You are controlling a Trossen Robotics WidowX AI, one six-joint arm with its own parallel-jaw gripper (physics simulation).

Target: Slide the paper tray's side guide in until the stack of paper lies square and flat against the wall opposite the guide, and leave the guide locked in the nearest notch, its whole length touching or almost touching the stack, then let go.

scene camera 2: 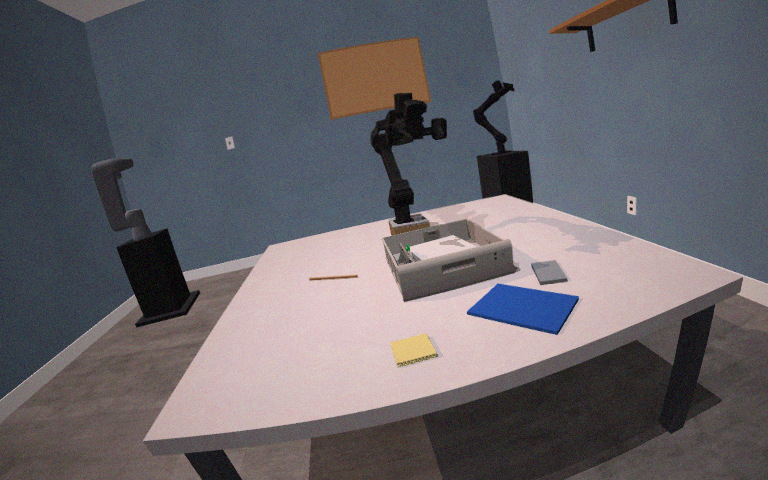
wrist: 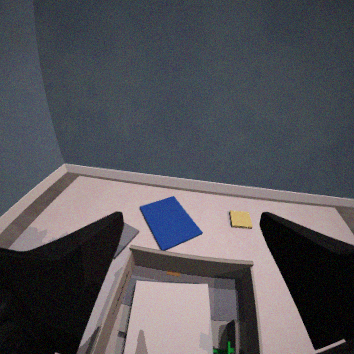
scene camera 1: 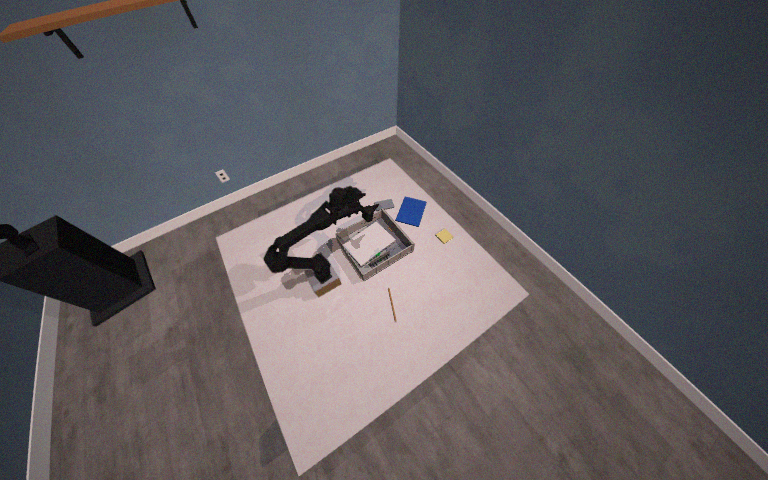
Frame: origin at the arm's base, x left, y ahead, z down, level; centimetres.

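Where they show: gripper, fingertip midpoint: (scene camera 2: 428, 137) (wrist: 192, 219) (scene camera 1: 372, 199); arm's base, link origin: (scene camera 2: 403, 220) (scene camera 1: 323, 276).
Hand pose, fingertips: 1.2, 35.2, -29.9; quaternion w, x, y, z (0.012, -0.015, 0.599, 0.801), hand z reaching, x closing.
Each offset is from my fingertips to the centre of the thing, as dx, dy, dz. "*": to the spot under its first point.
The grey paper tray @(-1.2, -1.6, +33.4) (scene camera 1: 389, 267) (scene camera 2: 453, 276) (wrist: 255, 310) stands on the table. A white stack of paper @(+1.2, -3.5, +35.2) (scene camera 1: 370, 240) (scene camera 2: 444, 247) (wrist: 167, 317) lies inside it. In the wrist view a strip of tray floor shows between the stack and the left wall. The side guide, with a green part @(* -9.7, -6.5, +30.4) (scene camera 1: 377, 254) (scene camera 2: 407, 248) (wrist: 229, 348), is on the stack's other side; the wrist view cuts it off, and its contact with the stack and its notch cannot be told. My gripper (scene camera 1: 370, 212) (scene camera 2: 438, 129) (wrist: 192, 219) is open and empty, above the tray.
A blue folder @(+3.0, +33.0, +37.8) (scene camera 1: 411, 211) (scene camera 2: 523, 307) (wrist: 171, 223), a yellow note pad @(-23.8, +33.8, +37.7) (scene camera 1: 444, 236) (scene camera 2: 414, 349) (wrist: 241, 219) and a grey flat block @(+18.5, +23.4, +37.7) (scene camera 1: 384, 204) (scene camera 2: 548, 271) (wrist: 128, 237) lie around the tray. A brown pencil @(-33.2, -17.4, +37.9) (scene camera 1: 391, 305) (scene camera 2: 333, 277) lies beyond the guide's side.
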